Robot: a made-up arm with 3 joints.
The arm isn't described. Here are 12 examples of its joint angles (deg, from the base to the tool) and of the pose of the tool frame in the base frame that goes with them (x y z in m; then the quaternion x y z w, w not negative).
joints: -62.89 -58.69 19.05
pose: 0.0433 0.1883 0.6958 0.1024 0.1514 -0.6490 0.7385
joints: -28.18 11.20 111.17
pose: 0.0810 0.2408 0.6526 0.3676 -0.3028 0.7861 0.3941
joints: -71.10 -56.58 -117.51
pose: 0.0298 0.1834 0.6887 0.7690 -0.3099 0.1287 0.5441
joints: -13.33 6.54 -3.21
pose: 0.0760 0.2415 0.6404 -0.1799 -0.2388 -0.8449 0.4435
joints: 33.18 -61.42 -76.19
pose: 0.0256 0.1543 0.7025 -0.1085 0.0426 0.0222 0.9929
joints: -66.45 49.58 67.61
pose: 0.1488 0.2505 0.7129 0.2147 -0.4657 0.7797 0.3593
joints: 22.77 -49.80 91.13
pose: 0.0367 0.1551 0.6740 -0.6520 -0.2375 -0.7193 0.0326
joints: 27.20 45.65 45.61
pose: 0.1030 0.1712 0.5840 0.1695 0.4253 0.8636 0.2110
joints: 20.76 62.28 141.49
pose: 0.1123 0.1724 0.5793 -0.1639 -0.2031 0.5919 0.7625
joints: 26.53 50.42 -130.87
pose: 0.0942 0.1763 0.5685 -0.2719 -0.5622 0.0653 0.7783
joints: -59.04 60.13 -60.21
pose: 0.1673 0.2626 0.7064 0.0368 -0.2674 -0.9085 0.3189
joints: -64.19 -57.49 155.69
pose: 0.0418 0.1813 0.6785 0.6619 -0.3997 0.6323 0.0485
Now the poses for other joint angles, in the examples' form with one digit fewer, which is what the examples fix.
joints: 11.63 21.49 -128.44
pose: 0.062 0.211 0.598 -0.042 -0.451 0.052 0.890
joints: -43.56 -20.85 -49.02
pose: 0.049 0.236 0.694 0.256 -0.176 -0.552 0.774
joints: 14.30 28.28 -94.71
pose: 0.074 0.211 0.589 -0.166 -0.543 -0.223 0.792
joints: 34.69 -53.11 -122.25
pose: 0.022 0.151 0.695 0.129 0.107 0.258 0.951
